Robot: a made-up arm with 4 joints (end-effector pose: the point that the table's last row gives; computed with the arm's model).
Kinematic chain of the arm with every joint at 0, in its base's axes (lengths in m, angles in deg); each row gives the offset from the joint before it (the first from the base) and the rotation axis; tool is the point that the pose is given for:
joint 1: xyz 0 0 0.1 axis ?
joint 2: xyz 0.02 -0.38 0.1 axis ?
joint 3: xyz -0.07 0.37 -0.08 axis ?
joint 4: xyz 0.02 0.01 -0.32 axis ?
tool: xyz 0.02 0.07 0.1
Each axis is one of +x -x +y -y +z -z.
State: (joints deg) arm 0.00 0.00 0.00 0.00
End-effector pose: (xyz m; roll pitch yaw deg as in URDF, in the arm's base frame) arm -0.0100 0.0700 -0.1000 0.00 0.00 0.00
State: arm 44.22 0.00 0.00 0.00
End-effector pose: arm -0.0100 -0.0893 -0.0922 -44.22 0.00 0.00
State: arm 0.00 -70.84 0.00 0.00
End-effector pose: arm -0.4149 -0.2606 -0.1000 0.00 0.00 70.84
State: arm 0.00 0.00 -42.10 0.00
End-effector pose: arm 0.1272 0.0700 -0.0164 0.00 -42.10 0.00
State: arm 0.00 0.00 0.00 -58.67
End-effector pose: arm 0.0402 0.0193 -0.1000 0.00 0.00 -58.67
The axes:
joint 1: -x
joint 2: -z
joint 3: +y
joint 4: +z

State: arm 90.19 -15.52 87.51 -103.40
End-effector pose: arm -0.3479 -0.0725 0.2250 141.18 -69.92 43.12
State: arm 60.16 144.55 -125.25 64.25
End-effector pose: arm 0.1630 -0.2970 0.8567 163.82 -43.38 1.18
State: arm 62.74 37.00 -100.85 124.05
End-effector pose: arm 0.3591 -0.0745 0.2732 169.97 51.60 -20.23
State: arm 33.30 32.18 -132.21 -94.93
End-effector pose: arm 0.2372 0.0457 0.3487 149.36 -25.25 -122.18
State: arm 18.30 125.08 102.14 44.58
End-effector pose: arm 0.5453 -0.3586 0.3037 86.39 34.96 -36.30
